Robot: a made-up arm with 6 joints.
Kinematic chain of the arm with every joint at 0, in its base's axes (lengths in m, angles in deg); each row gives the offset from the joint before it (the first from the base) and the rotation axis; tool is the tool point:
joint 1: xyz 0 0 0.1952 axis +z
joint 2: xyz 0 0.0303 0 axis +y
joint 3: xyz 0 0 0.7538 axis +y
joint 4: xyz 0 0 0.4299 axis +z
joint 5: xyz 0 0 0 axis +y
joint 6: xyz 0 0 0.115 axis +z
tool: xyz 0 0 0
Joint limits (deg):
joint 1: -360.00..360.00
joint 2: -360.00..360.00
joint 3: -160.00..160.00
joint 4: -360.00..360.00
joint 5: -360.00..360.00
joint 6: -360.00..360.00
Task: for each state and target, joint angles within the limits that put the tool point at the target. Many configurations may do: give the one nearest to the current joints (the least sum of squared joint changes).
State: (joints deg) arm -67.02 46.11 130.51 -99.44 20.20 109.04
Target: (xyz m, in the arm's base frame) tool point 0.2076 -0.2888 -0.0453
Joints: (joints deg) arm -54.84 79.25 146.48 -98.80 13.70 109.04
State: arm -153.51 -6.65 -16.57 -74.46 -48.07 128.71
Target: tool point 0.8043 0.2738 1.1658
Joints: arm -156.27 -38.33 -5.43 -75.23 -22.63 128.71
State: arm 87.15 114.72 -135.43 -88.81 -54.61 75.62
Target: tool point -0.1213 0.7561 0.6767
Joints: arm 90.33 91.78 -92.47 -96.16 -49.30 75.62
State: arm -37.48 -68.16 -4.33 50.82 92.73 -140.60
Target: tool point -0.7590 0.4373 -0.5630
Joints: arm -21.81 -123.46 -30.58 55.50 98.81 -140.60
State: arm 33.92 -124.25 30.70 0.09 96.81 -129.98
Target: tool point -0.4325 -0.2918 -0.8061
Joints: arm 37.14 -164.99 19.55 -0.92 100.07 -129.98
